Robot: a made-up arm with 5 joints. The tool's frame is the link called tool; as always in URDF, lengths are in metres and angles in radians.
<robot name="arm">
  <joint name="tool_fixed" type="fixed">
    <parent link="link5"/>
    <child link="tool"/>
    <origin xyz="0 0 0" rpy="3.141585 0 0"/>
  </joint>
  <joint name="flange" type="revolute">
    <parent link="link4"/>
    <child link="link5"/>
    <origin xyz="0.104 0 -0.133"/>
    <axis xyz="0 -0.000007 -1"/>
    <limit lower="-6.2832" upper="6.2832"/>
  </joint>
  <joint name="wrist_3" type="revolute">
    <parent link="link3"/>
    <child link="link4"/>
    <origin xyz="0.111 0 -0.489"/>
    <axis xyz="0 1 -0.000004"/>
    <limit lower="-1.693" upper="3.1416"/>
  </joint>
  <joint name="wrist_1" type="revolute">
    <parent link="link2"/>
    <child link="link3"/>
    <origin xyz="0.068 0 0.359"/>
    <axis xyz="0 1 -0.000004"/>
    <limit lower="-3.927" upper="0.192"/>
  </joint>
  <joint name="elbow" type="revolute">
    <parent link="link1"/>
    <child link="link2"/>
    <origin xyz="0 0 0"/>
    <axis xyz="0 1 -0.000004"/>
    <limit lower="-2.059" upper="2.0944"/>
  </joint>
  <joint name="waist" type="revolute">
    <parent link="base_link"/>
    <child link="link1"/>
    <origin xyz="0 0 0.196"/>
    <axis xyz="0 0 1"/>
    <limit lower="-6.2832" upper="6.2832"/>
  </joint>
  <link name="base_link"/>
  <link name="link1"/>
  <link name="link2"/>
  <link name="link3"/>
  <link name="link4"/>
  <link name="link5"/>
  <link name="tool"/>
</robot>
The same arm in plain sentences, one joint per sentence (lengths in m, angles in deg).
The arm has five revolute joints in a row. What follows holds with every joint at zero, and every direction is one of the base frame's. The first joint lies 0.196 m along +z from the base frame's origin and turns about +z, from -360 to 360 deg. The second joint lies at the same point as the first joint and turns about +y, from -117.97 to 120 deg. The third joint lies 0.068 m along +x and 0.359 m along +z from the second joint and turns about +y, from -225 to 11 deg. The fourth joint lies 0.111 m along +x and 0.489 m along -z from the third joint and turns about +y, from -97 to 180 deg. The fifth joint lies 0.104 m along +x and 0.133 m along -z from the fourth joint and turns about -z, from -360 to 360 deg. The tool frame, which is the frame that the pose is given for, lies at the same point as the fifth joint; its axes are the base frame's turned by roll 180, pitch 0 and yaw 0 deg (as in URDF: about the fixed x, then y, then z).
